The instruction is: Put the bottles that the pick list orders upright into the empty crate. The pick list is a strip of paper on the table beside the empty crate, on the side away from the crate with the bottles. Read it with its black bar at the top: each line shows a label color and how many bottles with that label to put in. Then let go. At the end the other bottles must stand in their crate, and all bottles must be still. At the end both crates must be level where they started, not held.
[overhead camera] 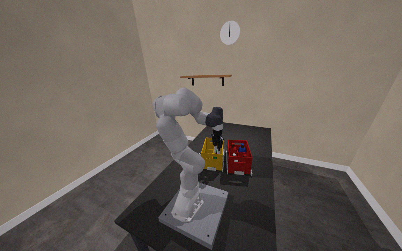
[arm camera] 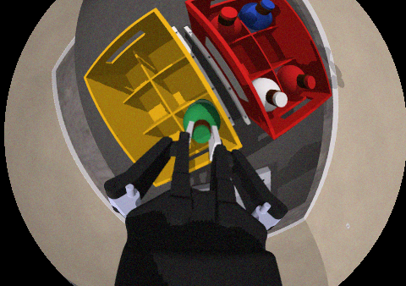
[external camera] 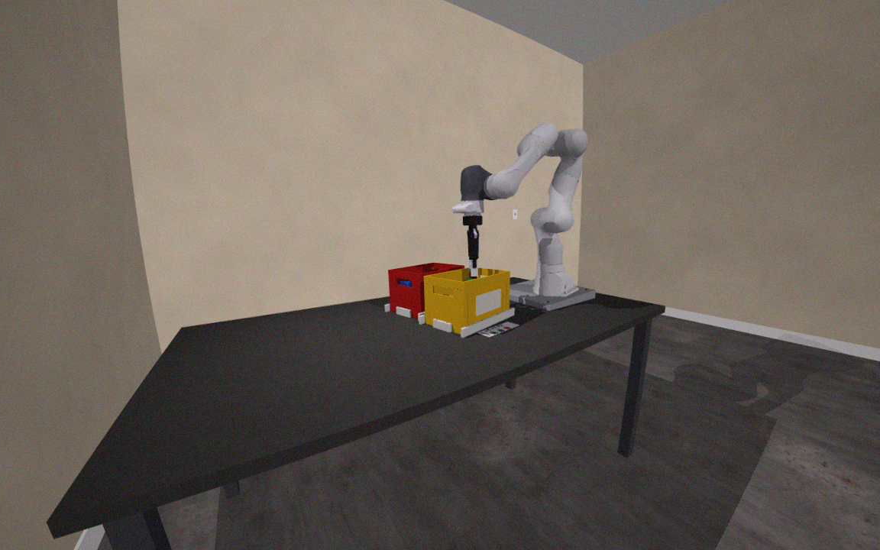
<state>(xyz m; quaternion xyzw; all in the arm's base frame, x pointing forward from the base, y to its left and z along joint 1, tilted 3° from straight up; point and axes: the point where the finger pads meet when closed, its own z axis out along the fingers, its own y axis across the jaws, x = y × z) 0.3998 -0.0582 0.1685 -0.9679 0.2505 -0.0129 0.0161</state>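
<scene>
Now: the green-labelled bottle 80 mm below my hand. Also, from my hand: white-capped bottle: 150 mm to the right, 100 mm below, 20 mm ahead; red crate: 170 mm to the right, 110 mm ahead, 100 mm below; yellow crate: 100 mm below, 80 mm ahead, 60 mm to the left.
</scene>
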